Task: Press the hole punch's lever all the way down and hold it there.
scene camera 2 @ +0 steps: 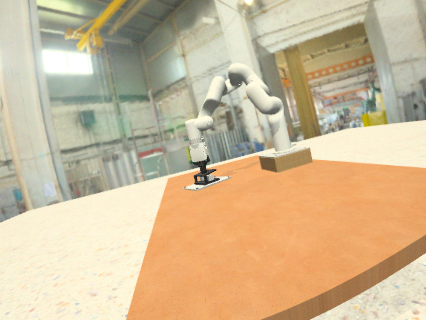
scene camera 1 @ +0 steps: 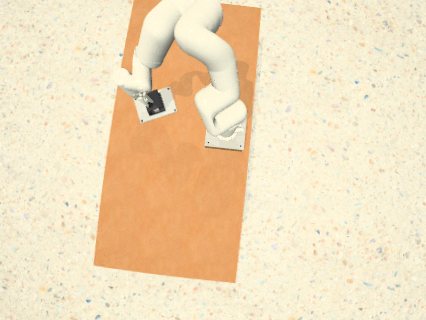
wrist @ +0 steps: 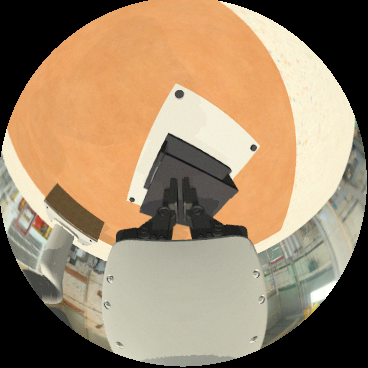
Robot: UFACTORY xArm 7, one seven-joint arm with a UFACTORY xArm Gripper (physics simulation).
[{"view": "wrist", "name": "my gripper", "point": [179, 186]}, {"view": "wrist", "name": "hole punch lever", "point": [212, 193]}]
